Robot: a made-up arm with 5 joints.
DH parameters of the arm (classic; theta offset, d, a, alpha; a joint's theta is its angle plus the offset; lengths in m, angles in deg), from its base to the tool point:
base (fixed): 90 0.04 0.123 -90
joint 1: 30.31 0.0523 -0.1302 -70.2
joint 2: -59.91 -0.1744 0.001 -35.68
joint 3: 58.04 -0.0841 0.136 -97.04
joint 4: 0 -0.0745 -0.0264 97.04
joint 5: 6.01 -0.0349 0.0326 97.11
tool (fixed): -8.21 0.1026 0 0
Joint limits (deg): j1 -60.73..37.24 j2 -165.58..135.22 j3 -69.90..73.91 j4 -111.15..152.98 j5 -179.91..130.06
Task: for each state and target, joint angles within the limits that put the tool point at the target. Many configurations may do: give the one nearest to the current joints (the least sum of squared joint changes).
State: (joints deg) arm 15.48 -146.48 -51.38 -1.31 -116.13
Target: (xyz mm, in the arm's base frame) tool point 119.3 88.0 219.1
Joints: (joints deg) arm -7.14 -139.43 -47.32 14.94 -109.53
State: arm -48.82 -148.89 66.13 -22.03 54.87
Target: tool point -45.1 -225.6 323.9
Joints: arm -59.09 -149.99 60.66 -15.56 59.12
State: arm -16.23 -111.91 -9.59 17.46 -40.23
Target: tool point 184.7 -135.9 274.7
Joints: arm -18.99 -136.33 -11.56 -2.56 -24.73
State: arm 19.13 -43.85 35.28 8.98 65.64
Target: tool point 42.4 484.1 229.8
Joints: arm 37.24 -40.47 47.24 10.81 60.04
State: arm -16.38 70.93 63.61 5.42 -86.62
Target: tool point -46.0 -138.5 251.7
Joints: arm -60.73 18.09 37.65 -7.74 -113.57
